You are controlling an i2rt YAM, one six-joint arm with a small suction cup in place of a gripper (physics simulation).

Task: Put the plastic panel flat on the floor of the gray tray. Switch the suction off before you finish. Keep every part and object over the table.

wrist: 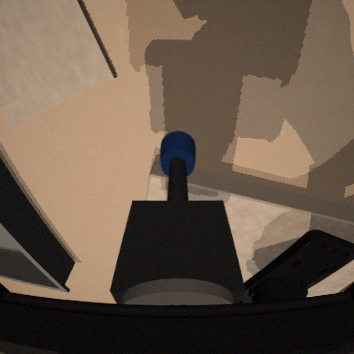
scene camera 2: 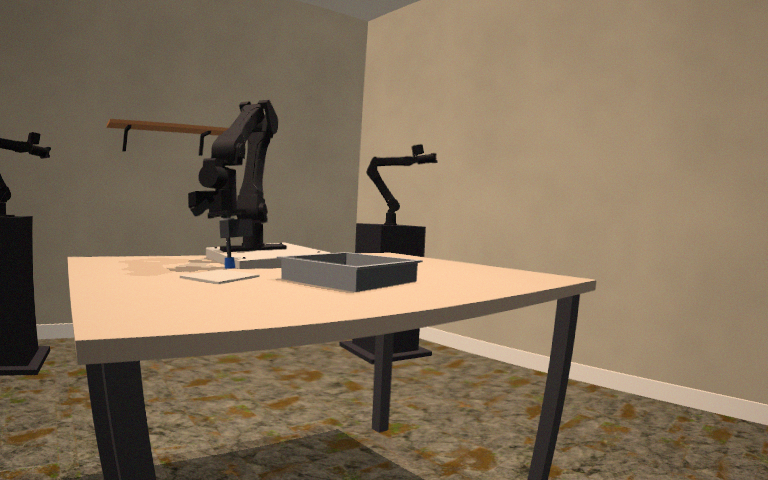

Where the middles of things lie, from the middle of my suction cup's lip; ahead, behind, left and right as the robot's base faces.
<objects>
I see the gray tray (scene camera 2: 353, 272) 23 cm ahead of my suction cup, 23 cm to the left of it and 1 cm above it.
</objects>
